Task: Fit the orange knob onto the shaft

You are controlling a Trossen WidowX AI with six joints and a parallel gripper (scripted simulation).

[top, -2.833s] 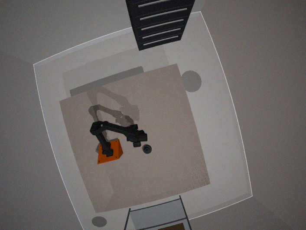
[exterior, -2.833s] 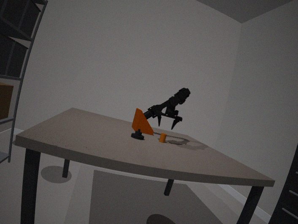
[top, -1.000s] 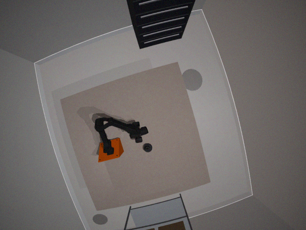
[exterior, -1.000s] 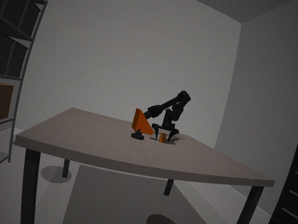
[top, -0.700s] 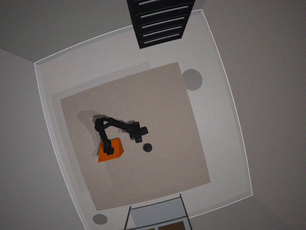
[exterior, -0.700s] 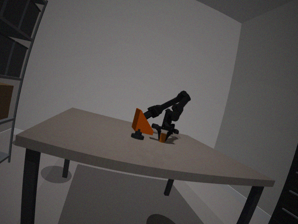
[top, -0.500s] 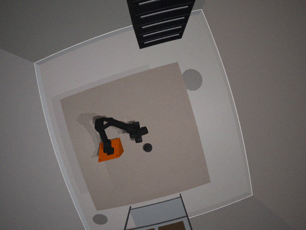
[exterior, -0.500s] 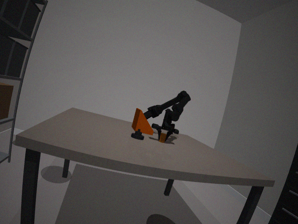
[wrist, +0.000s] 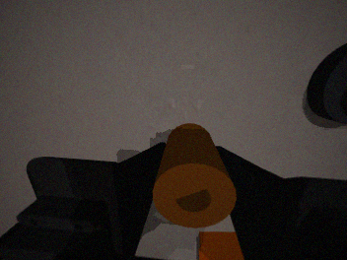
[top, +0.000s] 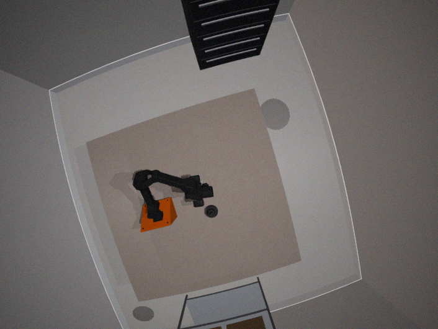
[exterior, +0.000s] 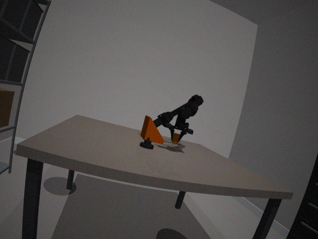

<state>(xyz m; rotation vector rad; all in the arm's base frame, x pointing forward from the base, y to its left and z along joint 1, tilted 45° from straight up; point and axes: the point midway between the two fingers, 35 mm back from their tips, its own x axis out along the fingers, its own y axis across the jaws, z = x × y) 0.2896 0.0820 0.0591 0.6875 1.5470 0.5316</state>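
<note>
My gripper tip is 40 mm short of the round dark pedestal, 180 mm to the left of it and 40 mm above it. Also, from my gripper tip: orange knob 20 mm above.
</note>
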